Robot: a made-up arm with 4 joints.
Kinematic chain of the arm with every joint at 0, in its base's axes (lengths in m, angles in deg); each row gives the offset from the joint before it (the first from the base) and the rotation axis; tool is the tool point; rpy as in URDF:
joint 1: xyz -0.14 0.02 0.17 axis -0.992 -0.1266 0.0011
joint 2: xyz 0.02 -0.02 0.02 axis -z
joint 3: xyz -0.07 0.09 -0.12 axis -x
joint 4: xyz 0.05 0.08 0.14 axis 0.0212 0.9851 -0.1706
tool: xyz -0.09 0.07 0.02 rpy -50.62 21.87 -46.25
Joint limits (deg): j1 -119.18..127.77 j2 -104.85..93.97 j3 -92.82..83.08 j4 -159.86..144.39
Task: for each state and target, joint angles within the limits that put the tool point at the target. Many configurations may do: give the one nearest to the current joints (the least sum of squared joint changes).
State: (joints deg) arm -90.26 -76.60 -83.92 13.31
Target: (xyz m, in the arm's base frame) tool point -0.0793 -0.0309 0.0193
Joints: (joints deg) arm -88.53 -70.07 -89.81 15.10
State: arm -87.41 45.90 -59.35 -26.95
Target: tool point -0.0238 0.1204 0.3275
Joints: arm -53.09 50.27 -14.62 -40.07
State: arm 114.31 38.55 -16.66 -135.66
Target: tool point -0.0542 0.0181 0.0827
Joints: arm 116.27 20.81 -57.55 -126.18
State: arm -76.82 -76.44 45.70 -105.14
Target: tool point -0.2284 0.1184 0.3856
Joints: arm -110.30 -44.24 55.83 -145.00
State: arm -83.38 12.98 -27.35 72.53
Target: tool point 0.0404 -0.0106 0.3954
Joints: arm -78.24 28.98 8.58 75.84
